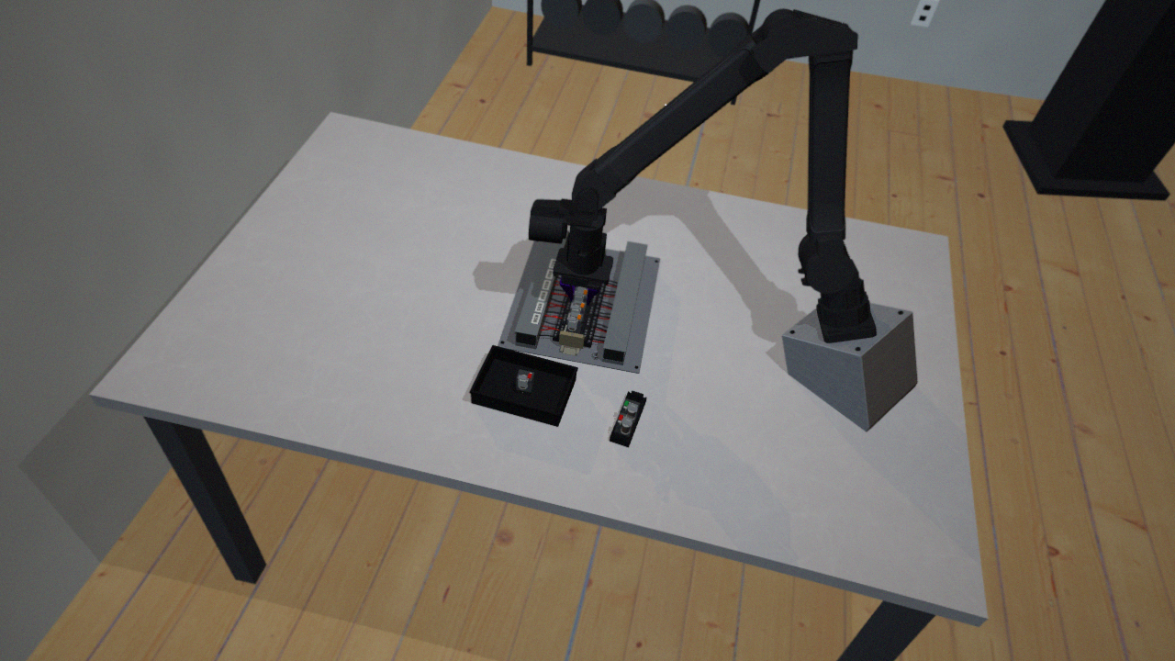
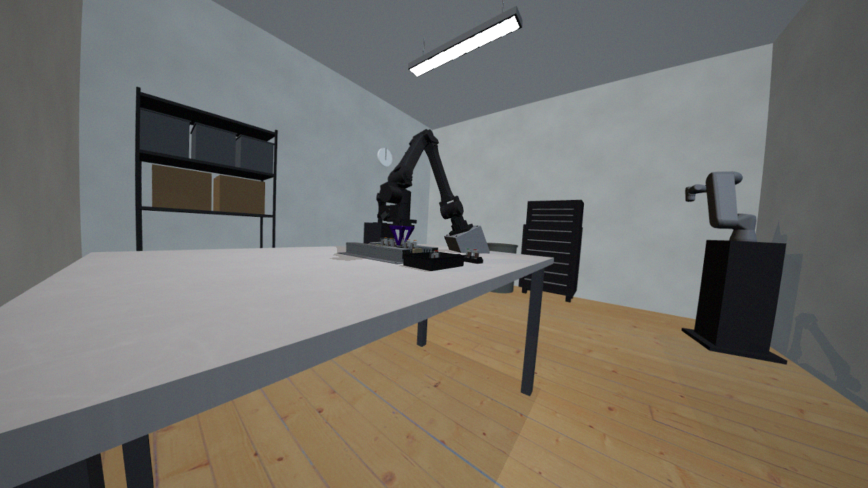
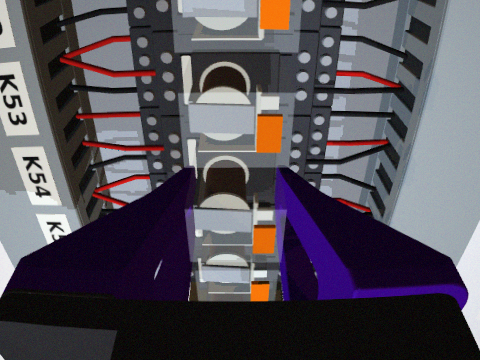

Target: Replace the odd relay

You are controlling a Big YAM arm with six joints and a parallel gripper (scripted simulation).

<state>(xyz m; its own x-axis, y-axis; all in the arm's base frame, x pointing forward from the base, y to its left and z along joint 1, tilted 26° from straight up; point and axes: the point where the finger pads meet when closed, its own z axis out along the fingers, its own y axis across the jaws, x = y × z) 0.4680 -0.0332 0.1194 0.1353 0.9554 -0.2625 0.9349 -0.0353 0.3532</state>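
My hand is 5 cm to the left of the grey panel, 5 cm above it and 1 cm past it.
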